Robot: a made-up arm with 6 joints. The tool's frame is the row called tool.
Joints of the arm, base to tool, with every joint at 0 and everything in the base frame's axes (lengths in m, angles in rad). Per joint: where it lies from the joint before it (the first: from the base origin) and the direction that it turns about. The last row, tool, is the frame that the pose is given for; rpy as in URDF.
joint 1: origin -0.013 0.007 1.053 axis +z
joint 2: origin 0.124 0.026 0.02 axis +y
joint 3: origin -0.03 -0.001 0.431 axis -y
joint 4: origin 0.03 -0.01 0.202 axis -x
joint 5: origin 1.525 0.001 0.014 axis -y
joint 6: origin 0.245 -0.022 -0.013 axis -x
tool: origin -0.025 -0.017 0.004 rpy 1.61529 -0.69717 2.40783
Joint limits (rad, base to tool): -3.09..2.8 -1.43..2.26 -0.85..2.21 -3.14..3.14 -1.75..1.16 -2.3..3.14
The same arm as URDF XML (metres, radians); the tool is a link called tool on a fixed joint. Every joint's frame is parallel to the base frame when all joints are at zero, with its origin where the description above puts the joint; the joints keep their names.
<robot name="arm">
  <joint name="joint 1" type="revolute">
    <parent link="base"/>
    <child link="link1"/>
    <origin xyz="-0.013 0.007 1.053" rpy="0 0 0"/>
    <axis xyz="0 0 1"/>
    <limit lower="-3.09" upper="2.8"/>
  </joint>
  <joint name="joint 2" type="revolute">
    <parent link="link1"/>
    <child link="link2"/>
    <origin xyz="0.124 0.026 0.02" rpy="0 0 0"/>
    <axis xyz="0 1 0"/>
    <limit lower="-1.43" upper="2.26"/>
  </joint>
  <joint name="joint 3" type="revolute">
    <parent link="link2"/>
    <child link="link3"/>
    <origin xyz="-0.03 -0.001 0.431" rpy="0 0 0"/>
    <axis xyz="0 -1 0"/>
    <limit lower="-0.85" upper="2.21"/>
  </joint>
  <joint name="joint 4" type="revolute">
    <parent link="link3"/>
    <child link="link4"/>
    <origin xyz="0.03 -0.01 0.202" rpy="0 0 0"/>
    <axis xyz="-1 0 0"/>
    <limit lower="-3.14" upper="3.14"/>
  </joint>
  <joint name="joint 5" type="revolute">
    <parent link="link4"/>
    <child link="link5"/>
    <origin xyz="1.525 0.001 0.014" rpy="0 0 0"/>
    <axis xyz="0 -1 0"/>
    <limit lower="-1.75" upper="1.16"/>
  </joint>
  <joint name="joint 6" type="revolute">
    <parent link="link5"/>
    <child link="link6"/>
    <origin xyz="0.245 -0.022 -0.013" rpy="0 0 0"/>
    <axis xyz="-1 0 0"/>
    <limit lower="-2.3" upper="3.14"/>
  </joint>
  <joint name="tool_fixed" type="fixed">
    <parent link="link6"/>
    <child link="tool"/>
    <origin xyz="-0.025 -0.017 0.004" rpy="1.6153 -0.6972 2.4078"/>
  </joint>
  <link name="base"/>
  <link name="link1"/>
  <link name="link2"/>
  <link name="link3"/>
  <link name="link4"/>
  <link name="link5"/>
  <link name="link6"/>
  <link name="tool"/>
</robot>

